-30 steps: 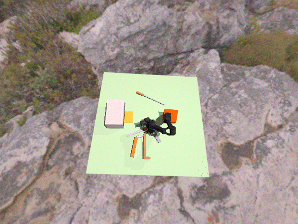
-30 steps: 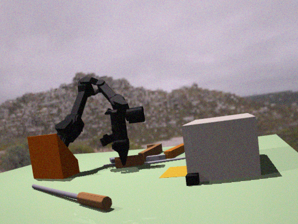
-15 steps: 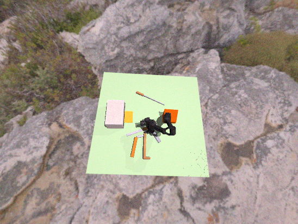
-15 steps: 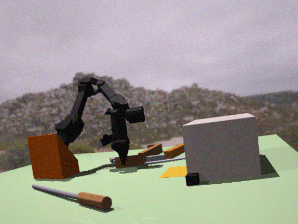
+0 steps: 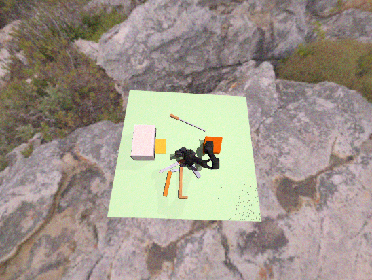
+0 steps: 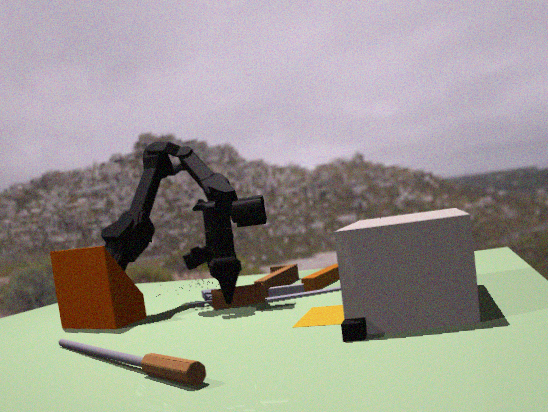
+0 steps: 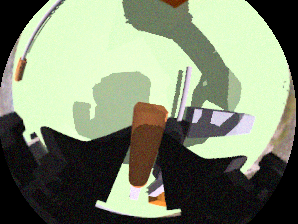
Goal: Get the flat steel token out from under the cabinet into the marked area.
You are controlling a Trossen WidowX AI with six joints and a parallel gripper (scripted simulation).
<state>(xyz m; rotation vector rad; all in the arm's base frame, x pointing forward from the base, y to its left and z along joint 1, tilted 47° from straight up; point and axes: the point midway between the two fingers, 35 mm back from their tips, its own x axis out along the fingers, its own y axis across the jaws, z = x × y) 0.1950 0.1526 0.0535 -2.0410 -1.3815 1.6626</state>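
My gripper tip is now 9 cm to the right of the grey bar and 9 cm past it. The rest, counted from my gripper tip: grey token 42 cm ahead, 6 cm to the right, 1 cm below; then orange bar 25 cm to the left, 14 cm ahead.
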